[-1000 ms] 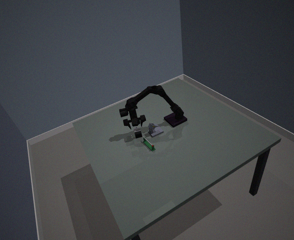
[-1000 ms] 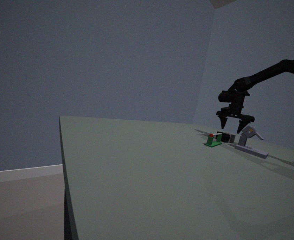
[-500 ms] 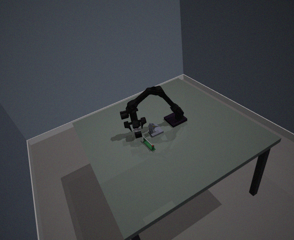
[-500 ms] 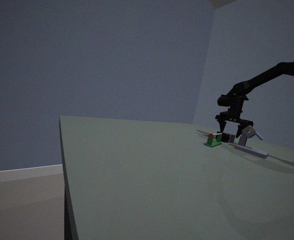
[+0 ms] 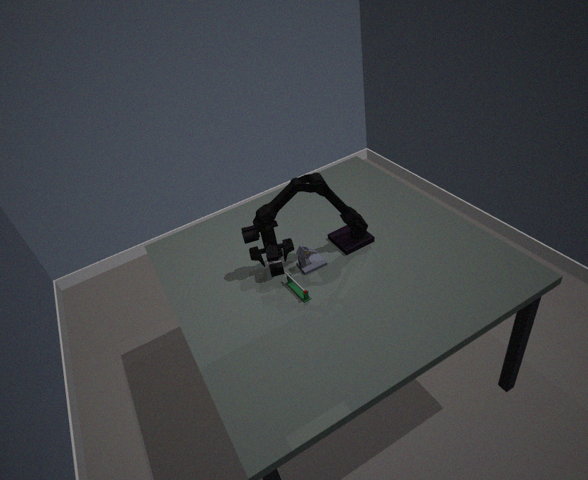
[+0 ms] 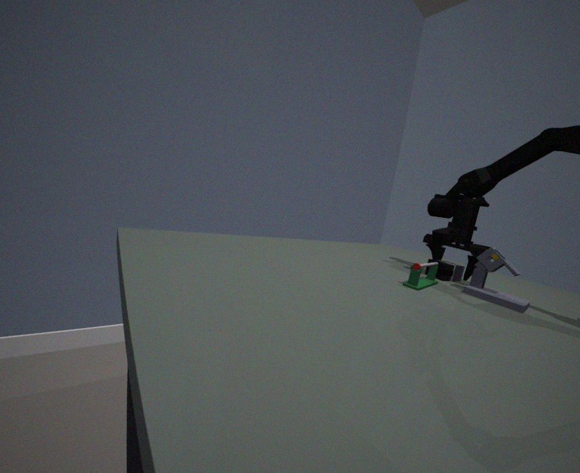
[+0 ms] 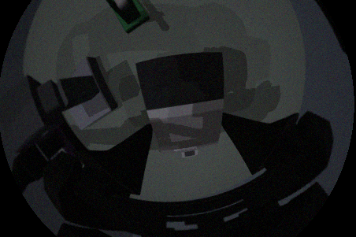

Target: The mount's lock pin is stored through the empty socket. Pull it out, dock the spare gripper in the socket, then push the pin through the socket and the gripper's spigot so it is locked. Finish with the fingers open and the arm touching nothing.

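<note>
Now: the grey mount 12 cm behind my gripper tip, 10 cm to the left of it and 4 cm above it. The rest, counted from my gripper tip: green cradle (20 cm to the left, 1 cm behind, 1 cm above); spare gripper (1 cm to the left, 1 cm above).
</note>
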